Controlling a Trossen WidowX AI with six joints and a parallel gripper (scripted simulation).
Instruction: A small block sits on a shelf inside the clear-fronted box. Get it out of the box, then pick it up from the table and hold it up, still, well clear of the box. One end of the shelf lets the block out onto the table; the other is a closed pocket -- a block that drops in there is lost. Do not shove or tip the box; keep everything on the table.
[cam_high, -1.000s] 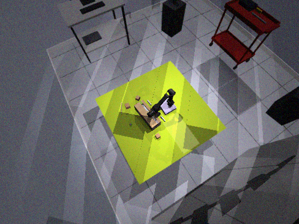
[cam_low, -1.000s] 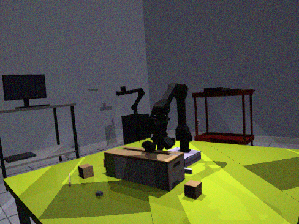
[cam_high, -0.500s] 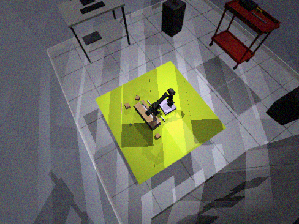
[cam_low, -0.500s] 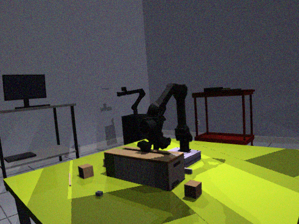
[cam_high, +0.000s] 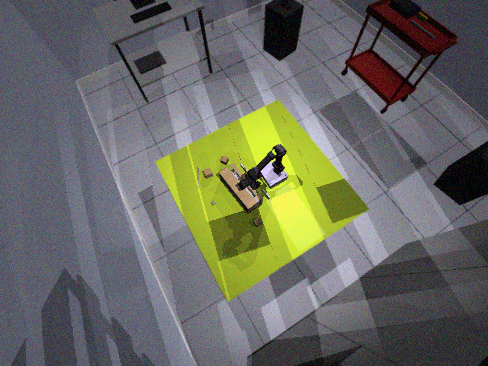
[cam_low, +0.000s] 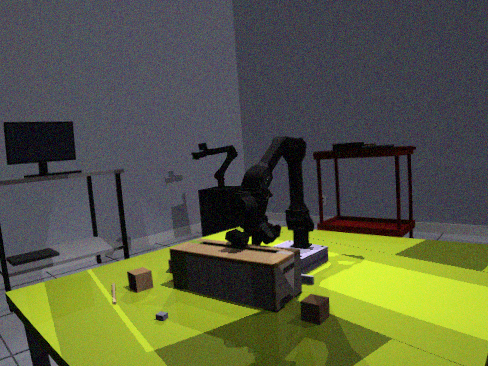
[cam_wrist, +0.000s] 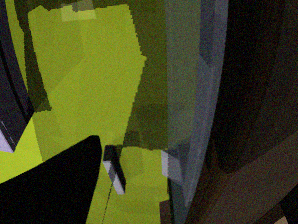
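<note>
Now: gripper tip 5 cm short of the tan block and 3 cm to the left of it. From my gripper tip the other things lie so: long brown box 4 cm ahead, 2 cm below; then thin stick 26 cm ahead, 34 cm to the right, 8 cm below.
</note>
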